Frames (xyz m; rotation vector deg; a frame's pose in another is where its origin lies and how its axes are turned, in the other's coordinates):
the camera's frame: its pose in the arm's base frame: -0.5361 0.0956 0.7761 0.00 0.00 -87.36
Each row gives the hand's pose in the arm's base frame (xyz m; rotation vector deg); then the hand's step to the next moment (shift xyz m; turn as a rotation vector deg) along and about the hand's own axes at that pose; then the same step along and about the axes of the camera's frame.
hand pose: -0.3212 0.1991 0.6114 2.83 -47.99 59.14
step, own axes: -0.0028 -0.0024 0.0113 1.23 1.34 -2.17
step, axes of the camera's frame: 0.0077 -0.0058 0.0069 -2.49 0.66 -1.18
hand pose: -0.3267 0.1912 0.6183 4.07 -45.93 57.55
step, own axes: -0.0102 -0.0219 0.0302 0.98 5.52 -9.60
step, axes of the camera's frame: 0.0316 -0.0045 0.0218 -7.59 1.80 -7.92
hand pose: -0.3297 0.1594 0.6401 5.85 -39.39 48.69
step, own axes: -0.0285 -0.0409 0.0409 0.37 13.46 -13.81
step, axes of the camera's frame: 0.0600 -0.0076 0.0224 -14.13 -1.73 -13.01
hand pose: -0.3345 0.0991 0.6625 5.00 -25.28 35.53
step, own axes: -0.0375 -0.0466 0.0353 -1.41 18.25 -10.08
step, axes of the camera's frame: 0.0650 -0.0163 0.0183 -16.53 -7.08 -10.64
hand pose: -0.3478 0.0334 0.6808 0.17 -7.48 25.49
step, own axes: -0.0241 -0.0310 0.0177 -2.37 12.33 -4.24
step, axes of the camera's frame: 0.0384 -0.0122 0.0153 -10.55 -6.40 -4.82
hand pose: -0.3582 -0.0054 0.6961 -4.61 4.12 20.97
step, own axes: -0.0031 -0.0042 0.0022 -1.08 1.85 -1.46
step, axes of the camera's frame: 0.0047 -0.0015 0.0027 -1.28 -1.70 -1.48
